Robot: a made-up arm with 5 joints.
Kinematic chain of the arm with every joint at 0, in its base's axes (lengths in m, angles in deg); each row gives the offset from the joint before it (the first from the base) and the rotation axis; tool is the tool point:
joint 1: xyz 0 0 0.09 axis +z
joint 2: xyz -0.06 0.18 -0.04 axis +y
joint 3: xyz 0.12 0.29 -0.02 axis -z
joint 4: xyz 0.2 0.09 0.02 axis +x
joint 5: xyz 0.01 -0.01 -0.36 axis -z
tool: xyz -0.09 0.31 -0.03
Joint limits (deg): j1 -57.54..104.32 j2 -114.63..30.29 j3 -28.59..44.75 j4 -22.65..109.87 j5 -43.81..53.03
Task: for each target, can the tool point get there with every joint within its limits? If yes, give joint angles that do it. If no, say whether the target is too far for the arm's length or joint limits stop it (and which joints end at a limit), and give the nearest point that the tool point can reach.
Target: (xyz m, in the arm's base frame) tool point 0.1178 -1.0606 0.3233
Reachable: no: joint limits stop it (at a limit: joint 1, joint 2, joint 3, joint 4) | nearest point -0.2887 -0.7743 0.4657 | short by 0.517 m
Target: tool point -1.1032 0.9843 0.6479
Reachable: no: too far | nearest point -0.8184 0.7302 0.4606 | short by 0.425 m
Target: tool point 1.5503 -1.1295 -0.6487
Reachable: no: too far | nearest point 0.8549 -0.2667 -0.2317 | short by 1.184 m
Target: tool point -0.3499 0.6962 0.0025
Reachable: yes | joints 58.44 -57.06 36.16 -10.82 -33.53
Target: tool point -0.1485 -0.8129 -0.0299
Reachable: no: joint limits stop it (at a limit: joint 1, joint 2, joint 3, joint 4) | nearest point -0.4095 -0.7799 0.3249 | short by 0.442 m
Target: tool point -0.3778 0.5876 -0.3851
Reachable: yes | joints 29.99 3.70 -16.78 -12.59 -23.68
